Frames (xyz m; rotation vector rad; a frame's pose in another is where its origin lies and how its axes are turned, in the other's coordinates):
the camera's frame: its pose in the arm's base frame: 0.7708 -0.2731 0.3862 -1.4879 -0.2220 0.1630
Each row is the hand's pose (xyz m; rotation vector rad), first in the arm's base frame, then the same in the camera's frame.
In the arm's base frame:
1: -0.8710 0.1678 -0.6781 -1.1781 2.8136 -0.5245
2: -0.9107 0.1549 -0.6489 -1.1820 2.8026 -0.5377
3: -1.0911 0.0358 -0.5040 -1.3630 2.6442 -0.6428
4: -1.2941 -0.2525 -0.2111 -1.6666 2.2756 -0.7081
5: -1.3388 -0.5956 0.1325 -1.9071 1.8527 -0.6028
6: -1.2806 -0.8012 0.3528 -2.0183 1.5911 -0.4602
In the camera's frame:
1: -1.5328 1.0483 0.7577 -0.5993 2.2896 1.4971
2: -1.5731 1.0171 0.7570 -0.5980 2.2917 1.4813
3: -1.7701 0.8583 0.6962 -0.6841 2.2270 1.3002
4: -2.0233 0.5382 0.4875 -0.7743 2.0042 1.0183
5: -2.1341 0.1678 0.1904 -0.7911 1.6741 0.8244
6: -2.1175 -0.0661 -0.0076 -0.7790 1.4335 0.7557

